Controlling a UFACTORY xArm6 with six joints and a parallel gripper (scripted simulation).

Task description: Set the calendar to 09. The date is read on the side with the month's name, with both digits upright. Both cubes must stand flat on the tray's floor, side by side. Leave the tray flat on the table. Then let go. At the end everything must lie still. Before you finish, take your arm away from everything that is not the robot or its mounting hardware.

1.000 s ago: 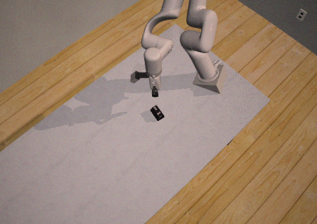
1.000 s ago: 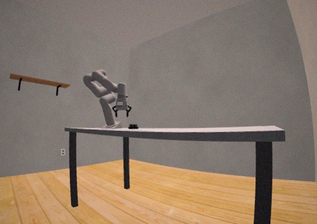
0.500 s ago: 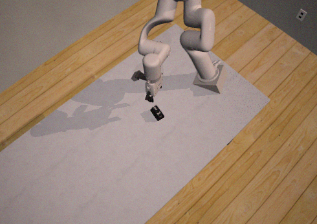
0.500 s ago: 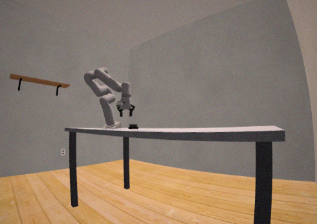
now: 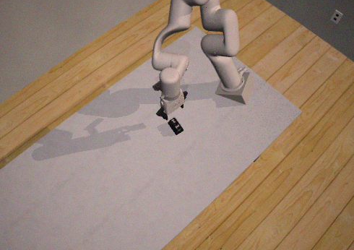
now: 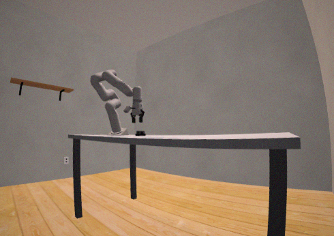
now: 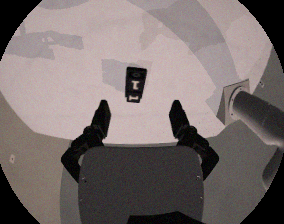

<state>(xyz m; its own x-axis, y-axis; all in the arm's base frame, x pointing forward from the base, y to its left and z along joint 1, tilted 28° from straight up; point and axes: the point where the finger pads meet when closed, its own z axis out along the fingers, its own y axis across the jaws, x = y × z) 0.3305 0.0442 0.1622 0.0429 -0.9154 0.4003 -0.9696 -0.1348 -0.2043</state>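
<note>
The black date cube lies 90 mm below my hand, 10 mm to the left of it and 10 mm ahead of it. The rest, counted from my hand: black cube: 90 mm below, 40 mm to the left, 10 mm ahead.
</note>
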